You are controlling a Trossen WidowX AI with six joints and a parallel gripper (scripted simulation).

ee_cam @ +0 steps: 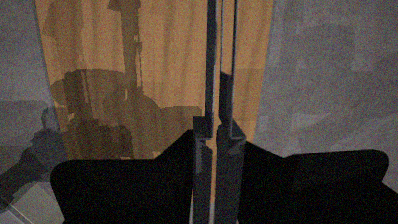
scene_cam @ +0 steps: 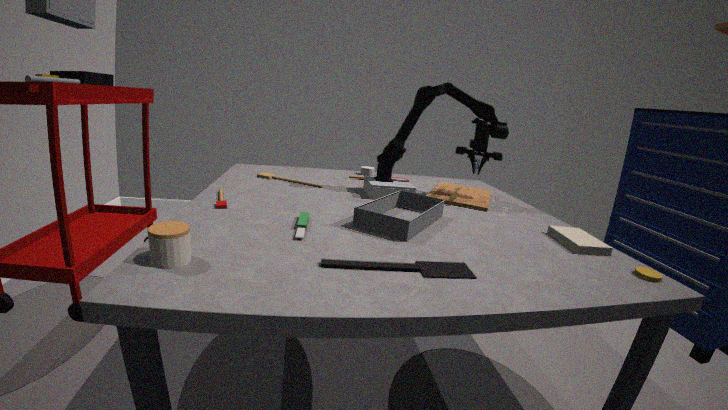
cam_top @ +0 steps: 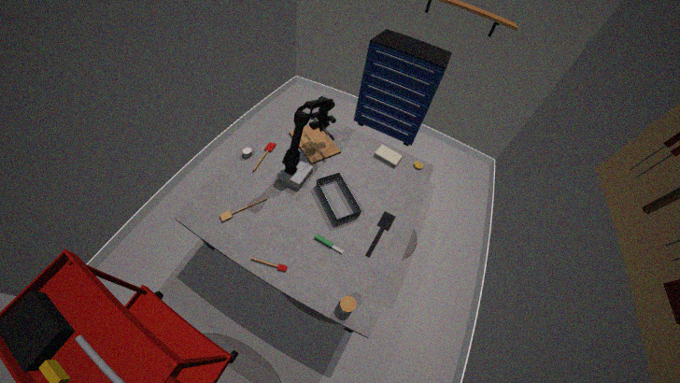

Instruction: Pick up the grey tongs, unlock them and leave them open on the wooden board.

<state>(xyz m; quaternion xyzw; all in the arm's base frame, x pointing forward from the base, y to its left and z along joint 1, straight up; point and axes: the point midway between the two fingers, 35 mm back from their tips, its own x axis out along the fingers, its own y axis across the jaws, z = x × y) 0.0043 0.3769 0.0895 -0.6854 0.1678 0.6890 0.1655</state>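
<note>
Now: the wooden board 100 mm below my gripper tip, 40 mm behind it and 30 mm to the right of it. From my gripper tip the other things lie so: roasting tin 380 mm to the right, 340 mm ahead, 80 mm below; then pale block 480 mm ahead, 160 mm to the left, 90 mm below; then red spatula 320 mm to the right, 270 mm behind, 100 mm below.
</note>
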